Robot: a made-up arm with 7 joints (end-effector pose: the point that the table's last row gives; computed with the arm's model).
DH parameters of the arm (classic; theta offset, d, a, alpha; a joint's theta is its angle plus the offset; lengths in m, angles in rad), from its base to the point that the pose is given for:
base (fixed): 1.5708 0.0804 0 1.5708
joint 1: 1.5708 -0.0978 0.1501 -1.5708
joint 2: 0 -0.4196 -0.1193 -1.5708
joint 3: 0 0.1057 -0.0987 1.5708
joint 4: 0 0.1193 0.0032 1.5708
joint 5: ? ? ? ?
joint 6: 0 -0.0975 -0.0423 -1.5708
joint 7: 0 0.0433 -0.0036 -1.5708
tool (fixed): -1.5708 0.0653 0 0
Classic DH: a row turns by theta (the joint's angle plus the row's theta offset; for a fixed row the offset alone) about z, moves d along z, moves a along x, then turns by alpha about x.
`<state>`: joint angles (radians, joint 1 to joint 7).
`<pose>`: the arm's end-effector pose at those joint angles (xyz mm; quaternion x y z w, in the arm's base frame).
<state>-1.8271 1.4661 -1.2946 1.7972 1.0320 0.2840 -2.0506</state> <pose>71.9 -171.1 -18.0 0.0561 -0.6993 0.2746 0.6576</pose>
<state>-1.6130 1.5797 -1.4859 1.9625 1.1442 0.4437 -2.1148</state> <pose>167.5 -168.1 -97.9 0.2133 -0.6320 0.2322 0.7080</pose>
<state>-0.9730 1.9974 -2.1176 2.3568 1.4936 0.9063 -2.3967</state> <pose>364.5 175.1 -271.0 0.5692 -0.4461 0.2595 0.6401</pose>
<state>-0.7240 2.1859 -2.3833 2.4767 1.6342 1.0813 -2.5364</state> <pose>379.2 359.1 -214.7 0.6388 -0.4204 0.3123 0.5637</pose>
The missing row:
joint 5: -1.5708 0.3292 0.0469 1.5708
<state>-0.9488 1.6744 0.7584 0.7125 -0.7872 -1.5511 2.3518</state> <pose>-129.2 600.6 -116.2 -0.3195 -0.1982 0.2350 0.8963</pose>
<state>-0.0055 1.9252 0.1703 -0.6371 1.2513 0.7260 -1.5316</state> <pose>145.5 173.4 573.7 -0.0627 -0.2669 -0.2118 0.9381</pose>
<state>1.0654 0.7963 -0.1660 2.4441 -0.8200 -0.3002 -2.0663</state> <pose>-376.8 282.5 358.5 -0.0765 0.4464 -0.8915 0.0097</pose>
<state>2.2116 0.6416 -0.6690 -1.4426 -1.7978 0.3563 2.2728</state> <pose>179.6 -178.9 747.2 -0.9360 0.0847 -0.3412 0.0159</pose>
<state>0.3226 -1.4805 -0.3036 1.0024 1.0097 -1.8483 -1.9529</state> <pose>-58.2 148.7 336.0 -0.2129 -0.5970 -0.0800 0.7693</pose>
